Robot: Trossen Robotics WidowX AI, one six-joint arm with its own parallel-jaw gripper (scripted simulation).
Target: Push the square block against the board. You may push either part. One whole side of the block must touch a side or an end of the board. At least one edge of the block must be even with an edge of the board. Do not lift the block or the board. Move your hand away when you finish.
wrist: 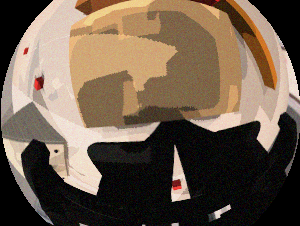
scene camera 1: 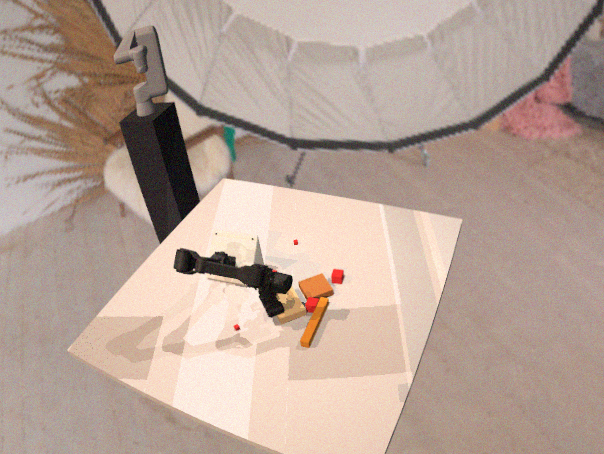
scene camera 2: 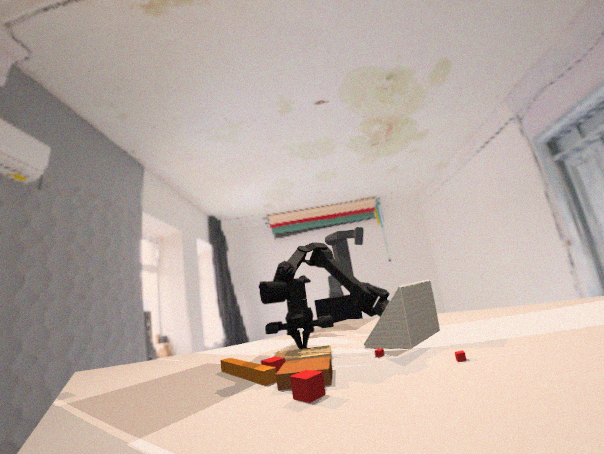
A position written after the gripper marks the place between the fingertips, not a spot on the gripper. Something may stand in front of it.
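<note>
Scene camera 2: gripper (scene camera 2: 303, 355), long board (scene camera 2: 264, 375), flat orange square block (scene camera 2: 323, 364). Wrist view: cream flat block (wrist: 126, 69), gripper too (wrist: 169, 119).
</note>
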